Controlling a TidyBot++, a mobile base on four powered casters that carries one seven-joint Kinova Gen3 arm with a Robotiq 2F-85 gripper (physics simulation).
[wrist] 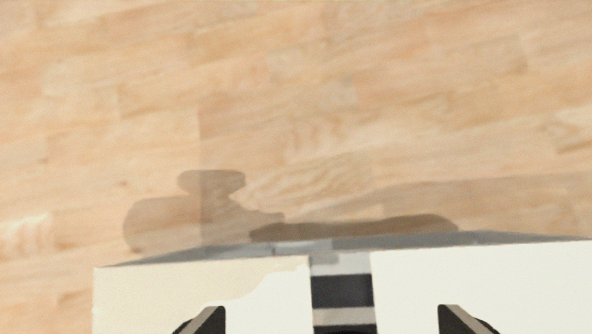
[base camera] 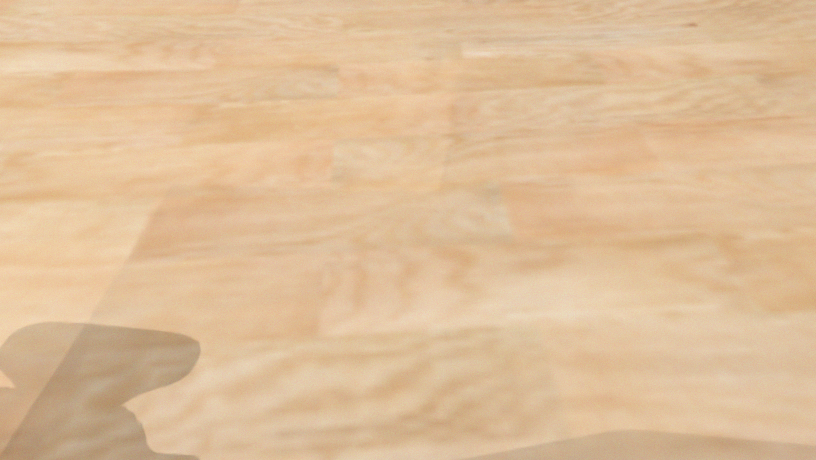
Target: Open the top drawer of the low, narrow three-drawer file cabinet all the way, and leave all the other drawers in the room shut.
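Frame: origin at the arm's base, x ahead, y left, z up, level; millimetres.
Seen in the pictures: gripper, fingertip midpoint: [wrist: 329, 329].
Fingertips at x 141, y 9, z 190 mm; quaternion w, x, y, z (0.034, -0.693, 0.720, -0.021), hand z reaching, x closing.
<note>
A point is followed by its place in that frame.
My gripper [wrist: 331, 316] @(z 190, x 141, y 9 mm) is open, with its two dark fingertips wide apart at the bottom edge of the wrist view. No object shows between the fingertips at close range; the white-topped body lies beyond them. The low three-drawer file cabinet does not show in the base camera view or in the wrist view, and no drawer or handle shows in them.
A white-topped body [wrist: 475, 285] @(z -14, x 116, y -122 mm) with a grey edge and a dark-striped middle gap, seemingly my own base, fills the bottom of the wrist view. Light wooden floor [base camera: 428, 171] @(z -396, x 511, y 11 mm) [wrist: 300, 75] @(z -396, x 499, y 47 mm) stretches beyond it. Shadows [base camera: 102, 360] @(z -396, x 277, y 249 mm) [wrist: 165, 220] @(z -397, x 205, y 356 mm) resembling arm parts lie on the floor.
</note>
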